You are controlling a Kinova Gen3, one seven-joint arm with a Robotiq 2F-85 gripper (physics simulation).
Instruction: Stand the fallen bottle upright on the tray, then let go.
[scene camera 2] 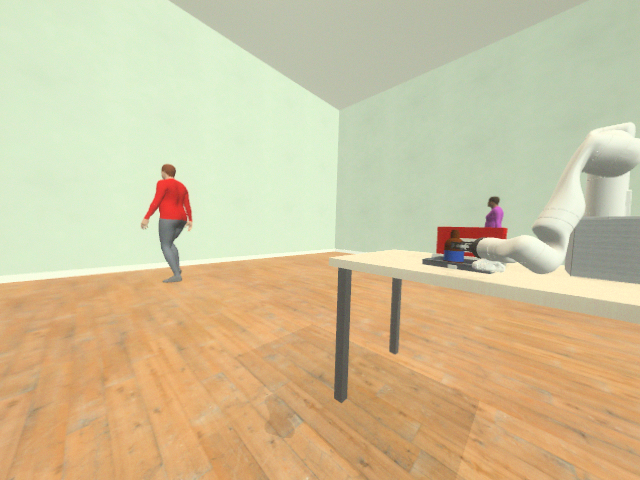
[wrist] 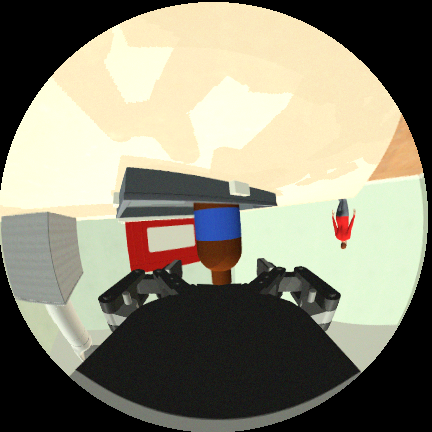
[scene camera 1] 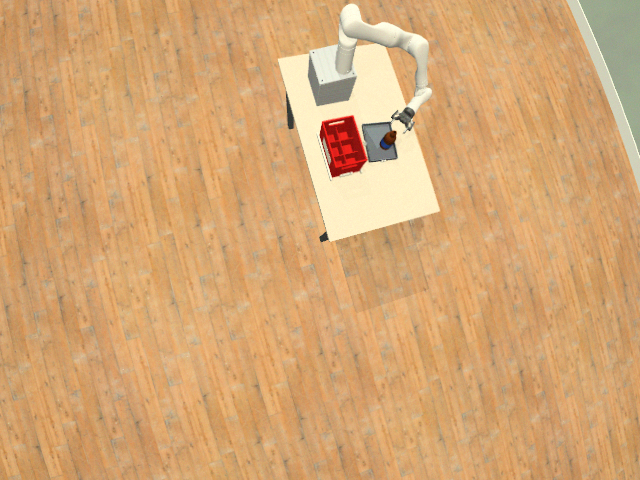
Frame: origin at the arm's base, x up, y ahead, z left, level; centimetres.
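Where they show: gripper, fingertip midpoint: point(scene camera 2: 464, 245) point(wrist: 218, 267) point(scene camera 1: 396, 128); arm's base at its link origin: point(scene camera 2: 603, 218) point(wrist: 53, 292) point(scene camera 1: 343, 67).
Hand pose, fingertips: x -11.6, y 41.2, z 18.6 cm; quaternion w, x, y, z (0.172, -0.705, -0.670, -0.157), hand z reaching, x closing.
Each offset is from my fingertips to the top centre of the thing.
The brown bottle with a blue band @[dx +6.3, dy +3.4, dz -6.6 cm] point(scene camera 1: 387, 140) point(scene camera 2: 453, 255) point(wrist: 218, 225) stands upright on the dark grey tray @[dx -7.2, dy +0.6, dz -9.3 cm] point(scene camera 1: 373, 149) point(scene camera 2: 433, 262) point(wrist: 165, 186). In the wrist view the scene is upside down, with the bottle's neck pointing down and its base against the tray. My gripper point(scene camera 1: 399, 125) point(wrist: 218, 267) is open and empty. In scene camera 1 it is at the tray's upper right corner, apart from the bottle. In the wrist view the bottle is ahead of the spread fingers, and the tip of its neck is hidden by the gripper body.
A red crate with compartments @[dx +7.8, dy -3.1, dz -37.0 cm] point(scene camera 1: 347, 169) point(scene camera 2: 445, 235) point(wrist: 137, 245) stands beside the tray. The grey base block point(scene camera 1: 333, 87) point(scene camera 2: 604, 248) point(wrist: 27, 255) carries the arm at the table's far end. A person in red point(scene camera 2: 173, 198) point(wrist: 343, 225) and one in purple point(scene camera 2: 494, 217) are beyond the table.
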